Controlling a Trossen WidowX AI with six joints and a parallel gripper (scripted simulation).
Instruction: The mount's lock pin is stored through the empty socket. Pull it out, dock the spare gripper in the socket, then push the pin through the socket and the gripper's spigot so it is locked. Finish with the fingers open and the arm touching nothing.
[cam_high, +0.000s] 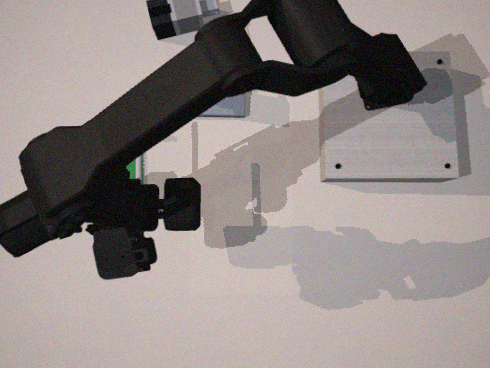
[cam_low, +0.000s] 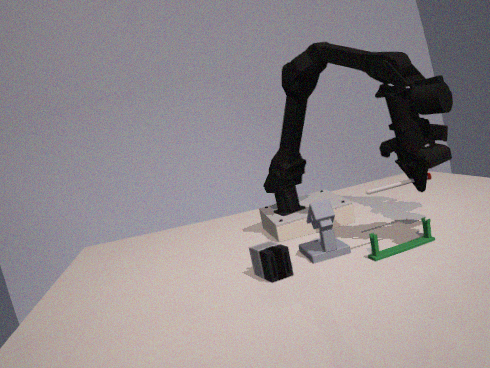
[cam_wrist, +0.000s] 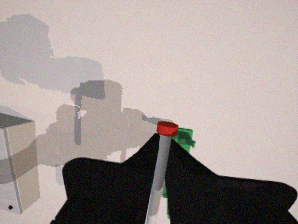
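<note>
The green cradle is 90 mm to the right of my gripper tip, 70 mm below it and 20 mm ahead of it. Round my gripper tip: grey mount 190 mm to the right, 110 mm behind, 40 mm below; then spare gripper 320 mm to the right, 100 mm behind, 60 mm below.
</note>
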